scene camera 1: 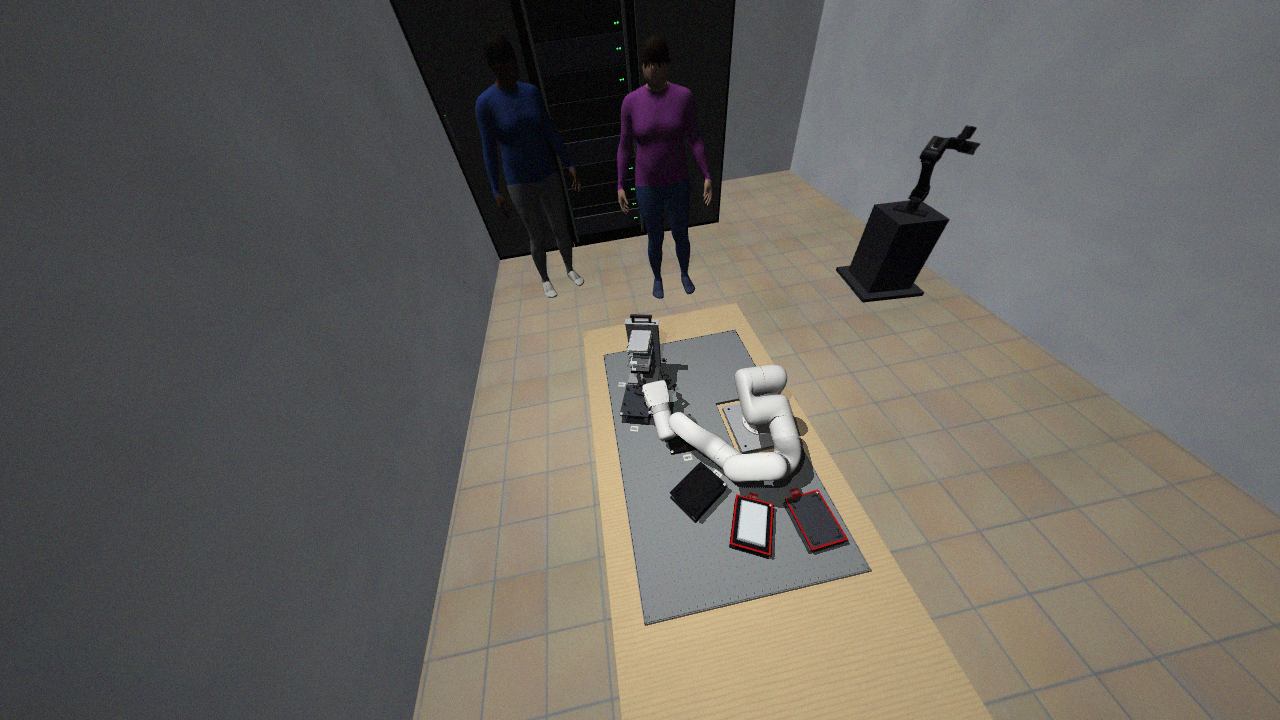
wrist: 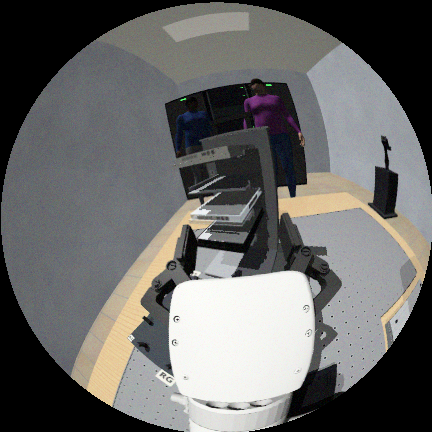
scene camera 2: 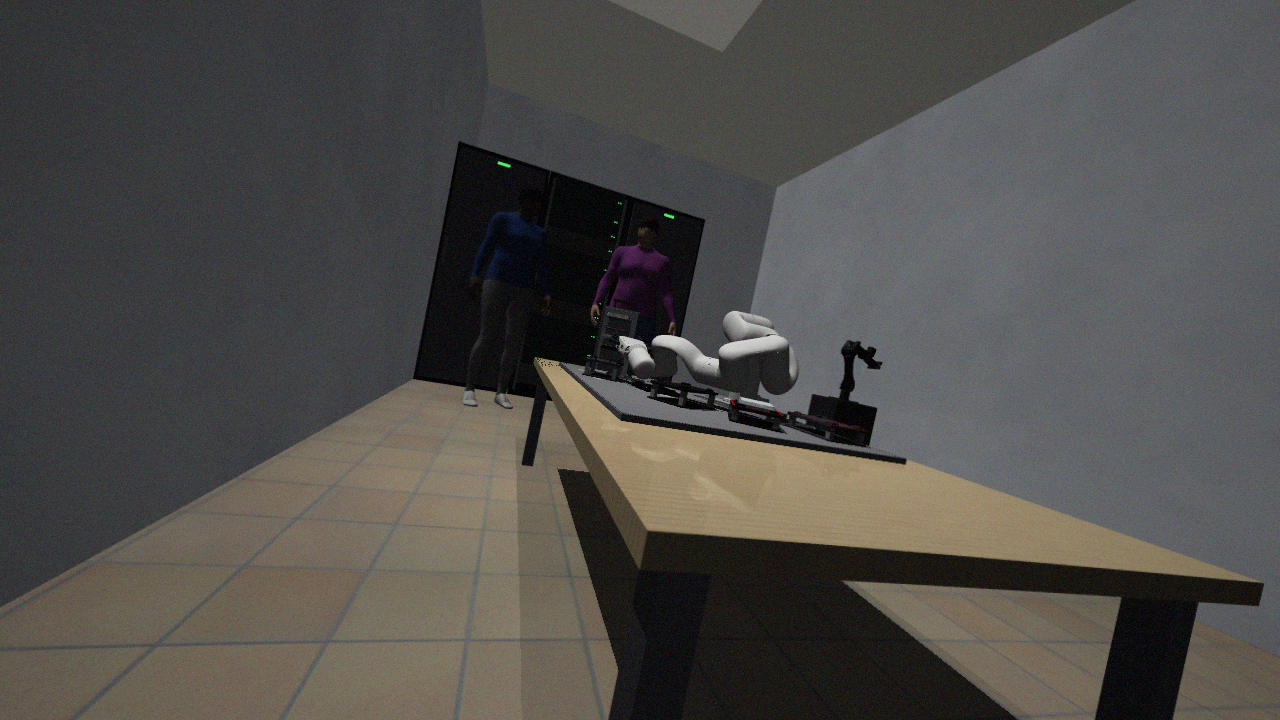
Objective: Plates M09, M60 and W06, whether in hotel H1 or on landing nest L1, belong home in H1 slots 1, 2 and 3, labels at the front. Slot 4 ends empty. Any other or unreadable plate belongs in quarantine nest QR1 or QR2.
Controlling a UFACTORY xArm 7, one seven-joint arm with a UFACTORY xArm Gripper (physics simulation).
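Places are measured from the arm's base along level axes (x ahead, y left, z up), in centimetres.
Pixels of known places: gripper, fingertip midpoint: (scene camera 1: 649, 370) (wrist: 236, 227) (scene camera 2: 626, 336).
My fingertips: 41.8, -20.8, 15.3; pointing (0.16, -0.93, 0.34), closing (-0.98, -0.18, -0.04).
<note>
For each thing: its middle in the pictures, then the offset to it from my fingertips, as dx, dy, dz. "*": a spot on its surface instead.
- Hotel H1, body centre: (wrist: 237, 191) (scene camera 2: 616, 336) (scene camera 1: 642, 348) +1.9, -14.4, -0.6
- grey plate W06, body centre: (wrist: 219, 152) (scene camera 1: 639, 341) +2.8, -10.5, +7.4
- clear-white plate M60, body centre: (wrist: 229, 202) (scene camera 1: 641, 355) +2.8, -10.5, -1.1
- black plate, body centre: (wrist: 233, 224) (scene camera 1: 642, 362) +2.8, -10.3, -5.4
- red-edged quarantine nest, surface spot: (scene camera 1: 773, 528) * -35.0, +61.1, -16.1
- white plate, body centre: (scene camera 2: 755, 404) (scene camera 1: 752, 522) -27.8, +60.0, -11.5
- red-edged nest, body centre: (scene camera 2: 825, 427) (scene camera 1: 813, 520) -48.0, +60.4, -13.9
- dark nest, body centre: (wrist: 191, 327) (scene camera 2: 604, 366) (scene camera 1: 637, 402) +6.7, +6.9, -12.4
- RG tag, body centre: (wrist: 165, 377) +9.0, +17.2, -16.2
- black nest, body centre: (scene camera 2: 683, 394) (scene camera 1: 698, 490) -12.4, +47.2, -13.4
The open gripper (wrist: 237, 230) is empty, its fingers spread in front of the hotel's lower slots in the wrist view. Hotel H1 (wrist: 270, 200) (scene camera 1: 654, 336) (scene camera 2: 621, 314) stands at the far end of the board. Its top slot, slot 4, holds the grey plate W06 (wrist: 200, 156), label side forward, print blurred here. The slot below shows a bare shelf. Under it sits the clear-white plate M60 (wrist: 220, 217), then a black plate (wrist: 222, 244) whose print I cannot read. A red-edged quarantine nest (scene camera 1: 773, 528) holds a white plate (scene camera 1: 752, 522); the other red-edged nest (scene camera 1: 816, 519) shows a dark surface.
A dark nest (scene camera 1: 635, 407) with posts, near the RG tag (wrist: 166, 377), lies in front of the hotel. A black nest (scene camera 1: 698, 490) lies nearer the red ones; I cannot tell what it holds. The white arm (scene camera 1: 702, 438) (scene camera 2: 684, 353) reaches low over the board. Two people stand beyond the table.
</note>
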